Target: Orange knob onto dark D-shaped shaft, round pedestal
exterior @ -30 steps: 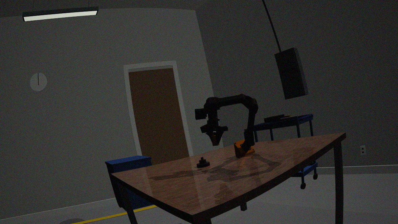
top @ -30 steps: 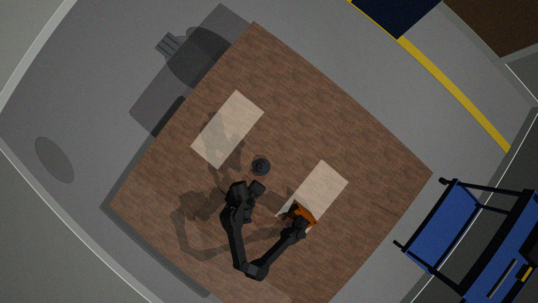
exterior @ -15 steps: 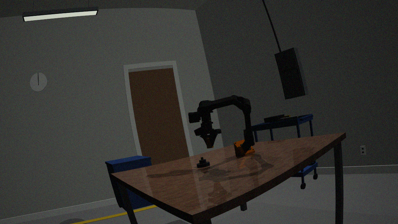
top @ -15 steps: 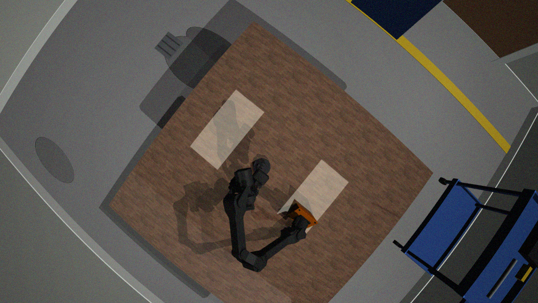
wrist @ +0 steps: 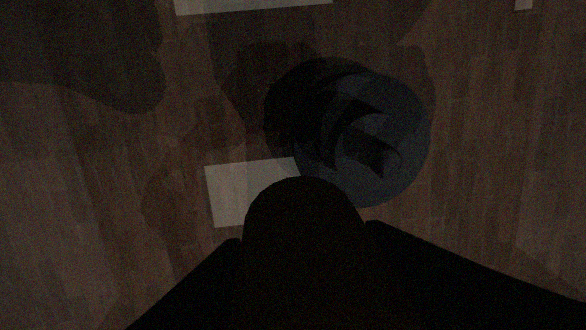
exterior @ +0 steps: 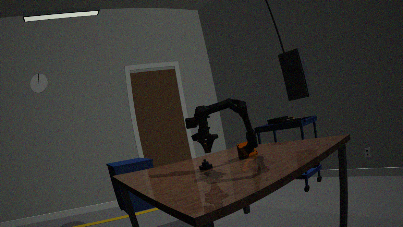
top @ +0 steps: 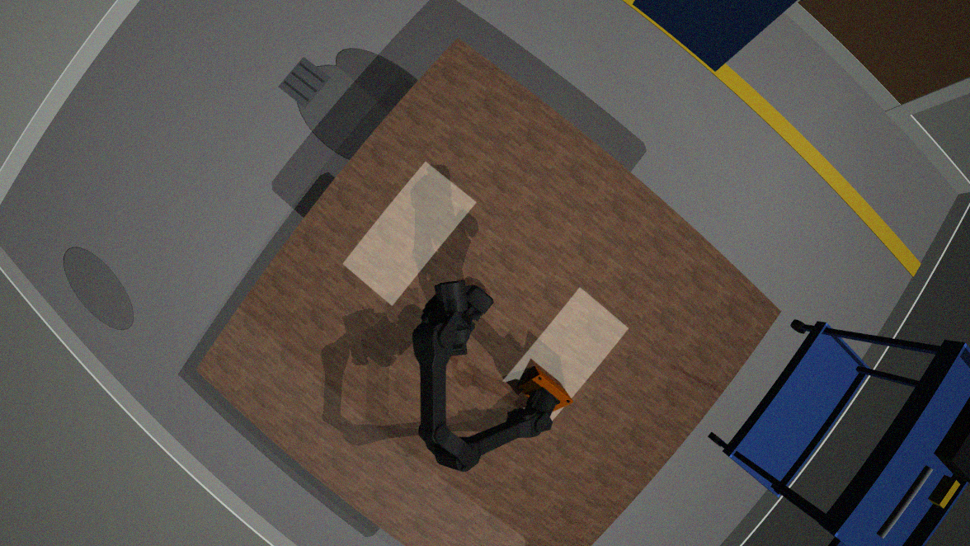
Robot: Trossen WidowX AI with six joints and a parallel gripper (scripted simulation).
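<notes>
My gripper tip is 80 mm above the round dark pedestal, 50 mm to the left of it and 10 mm short of it. From my gripper tip the other things lie so: orange knob (20 mm above).
</notes>
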